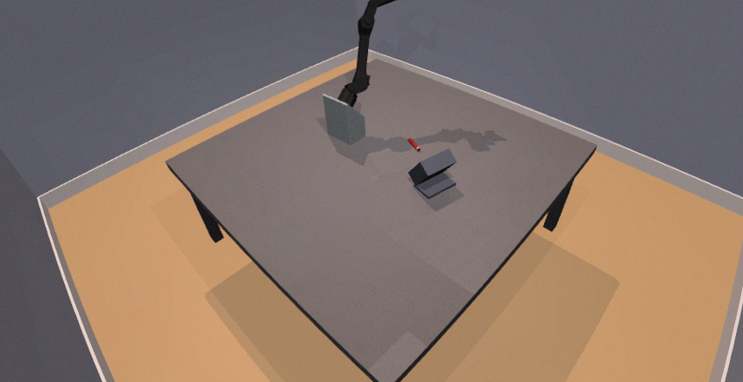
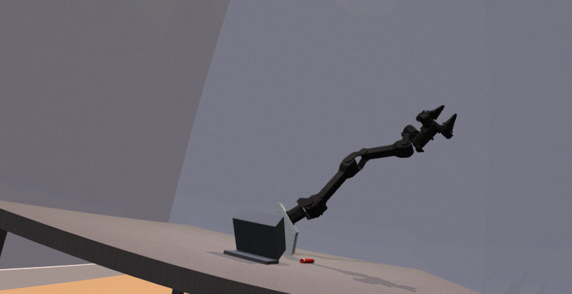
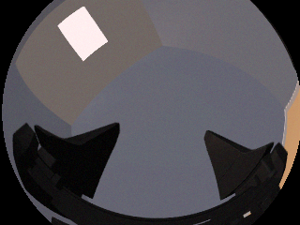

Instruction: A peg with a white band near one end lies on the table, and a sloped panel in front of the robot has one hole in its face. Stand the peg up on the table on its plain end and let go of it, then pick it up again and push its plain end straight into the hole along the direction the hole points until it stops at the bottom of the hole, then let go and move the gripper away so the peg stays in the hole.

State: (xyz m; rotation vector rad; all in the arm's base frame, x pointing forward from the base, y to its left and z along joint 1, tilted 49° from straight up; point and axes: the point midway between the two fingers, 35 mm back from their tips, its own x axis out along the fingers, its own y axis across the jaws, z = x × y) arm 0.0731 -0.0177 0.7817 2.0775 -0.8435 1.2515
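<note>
Now: the red peg 680 mm below my gripper tip, 510 mm to the right of it and 180 mm ahead of it. Round my gripper tip: sloped panel 660 mm to the right, 620 mm below, 330 mm ahead; flat base plate 680 mm below, 660 mm to the right, 350 mm ahead.
</note>
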